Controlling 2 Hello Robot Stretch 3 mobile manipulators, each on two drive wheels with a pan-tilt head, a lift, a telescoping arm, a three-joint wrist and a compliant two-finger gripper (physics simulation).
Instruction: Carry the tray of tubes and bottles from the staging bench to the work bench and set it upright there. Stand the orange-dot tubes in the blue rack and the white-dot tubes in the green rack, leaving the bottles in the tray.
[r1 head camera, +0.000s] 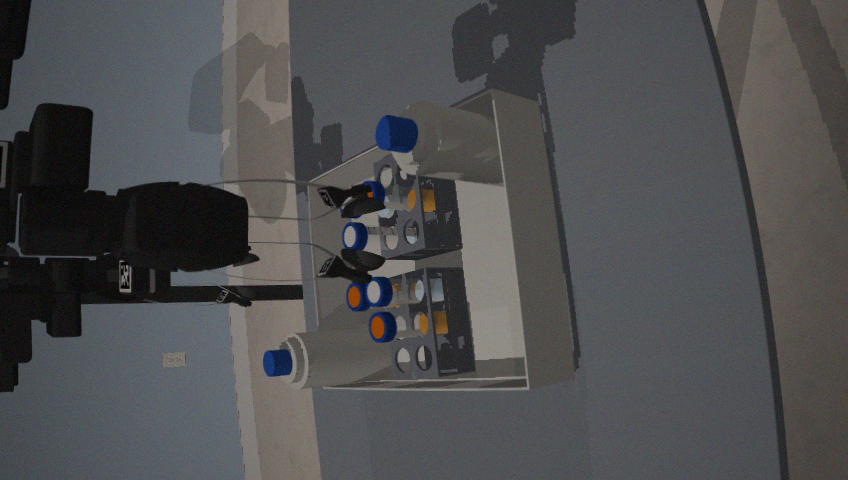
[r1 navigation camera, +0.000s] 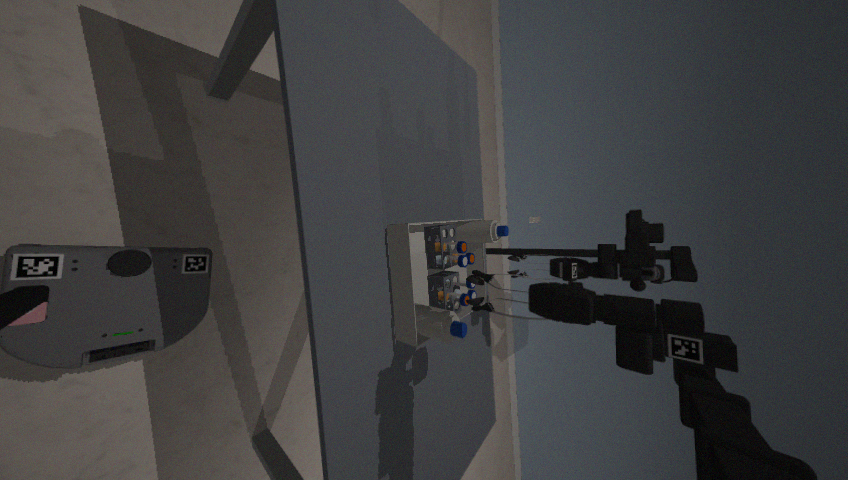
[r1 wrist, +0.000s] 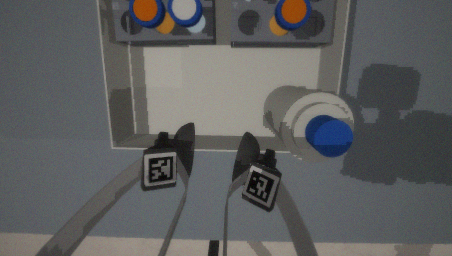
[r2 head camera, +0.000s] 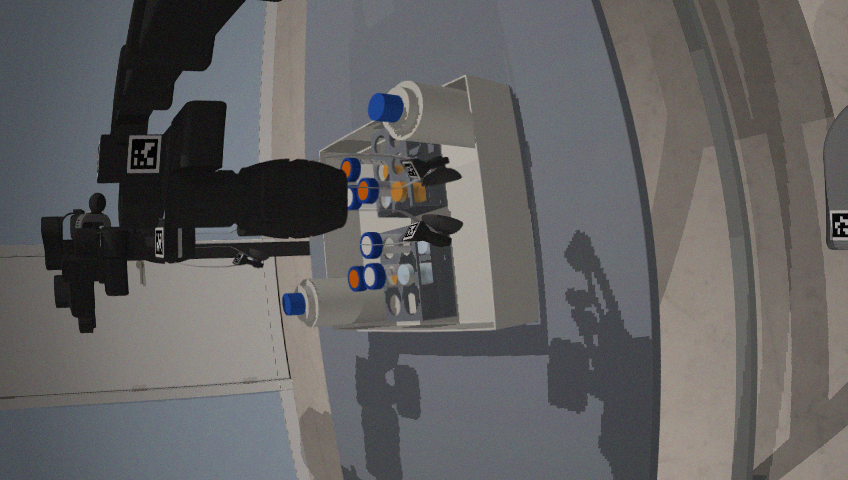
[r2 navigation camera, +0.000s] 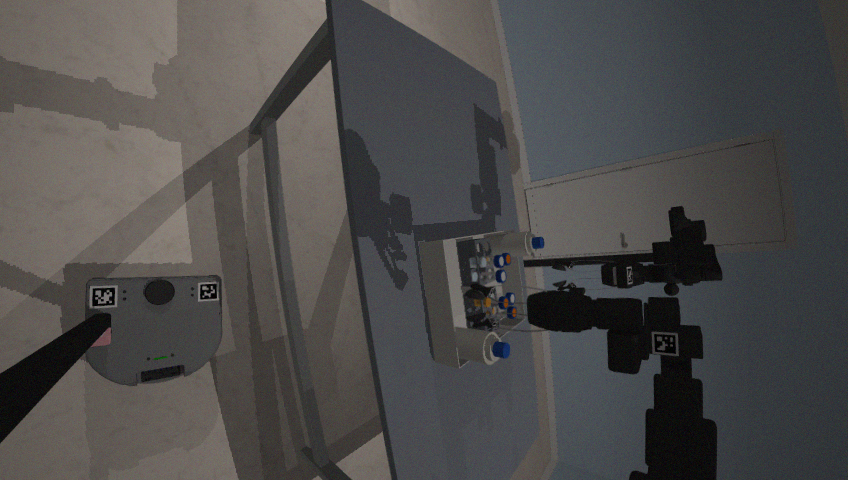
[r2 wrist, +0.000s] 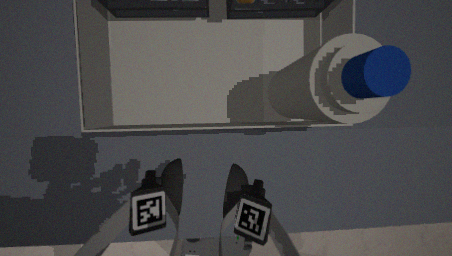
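Observation:
The off-white tray (r1 head camera: 544, 267) (r1 navigation camera: 401, 285) (r1 wrist: 225, 90) (r2 head camera: 511, 237) (r2 navigation camera: 439, 297) (r2 wrist: 190, 70) stands upright on a grey bench. Inside, dark racks (r1 head camera: 449, 234) (r2 head camera: 440, 297) hold blue-capped tubes, some orange-dot (r1 head camera: 382, 327) (r1 wrist: 145, 9) (r2 head camera: 367, 190), some white-dot (r1 head camera: 355, 236) (r1 wrist: 185, 7) (r2 head camera: 371, 244). Two white bottles (r1 head camera: 351, 356) (r2 head camera: 440, 115) stand at opposite corners. r1's gripper (r1 head camera: 363, 233) (r1 navigation camera: 477, 290) (r1 wrist: 216, 145) is open, its fingertips over the tray rim in its wrist view. r2's gripper (r2 head camera: 445, 199) (r2 navigation camera: 479, 304) (r2 wrist: 205, 175) is open, outside the rim in its wrist view. Blue and green racks do not show.
The grey bench (r1 head camera: 654, 237) (r1 navigation camera: 357, 148) (r2 head camera: 595, 208) (r2 navigation camera: 416, 107) has legs below. The robots face each other across the tray; r2's arm shows behind it in r1's head view. A grey drive base (r1 navigation camera: 119, 297) (r2 navigation camera: 166, 327) stands on the floor. A door (r2 navigation camera: 666, 196) is in the wall.

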